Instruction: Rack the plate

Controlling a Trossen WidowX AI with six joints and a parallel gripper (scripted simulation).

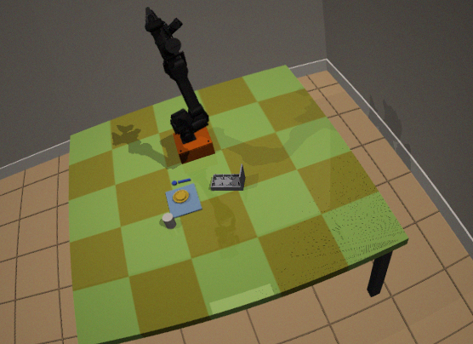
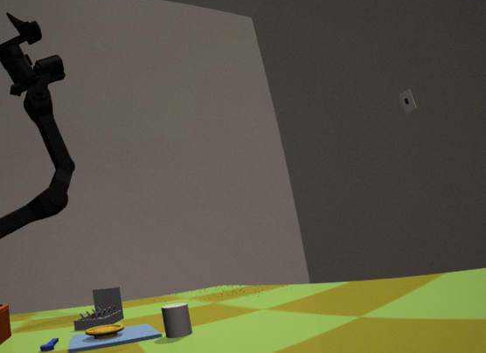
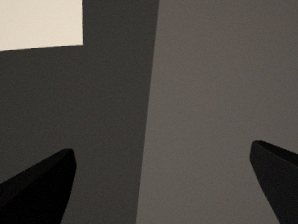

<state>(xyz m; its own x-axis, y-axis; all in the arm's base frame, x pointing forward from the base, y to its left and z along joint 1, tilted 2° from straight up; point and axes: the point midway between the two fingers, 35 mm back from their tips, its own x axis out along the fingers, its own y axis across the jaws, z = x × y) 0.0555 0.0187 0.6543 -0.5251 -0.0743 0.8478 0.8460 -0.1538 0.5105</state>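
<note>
The yellow plate is 250 mm ahead of my gripper tip, 110 mm to the right of it and 730 mm below it. From my gripper tip the other things lie so: grey dish rack (270 mm ahead, 90 mm to the left, 720 mm below); then blue spoon (160 mm ahead, 100 mm to the right, 740 mm below); then light blue mat (270 mm ahead, 110 mm to the right, 750 mm below).
</note>
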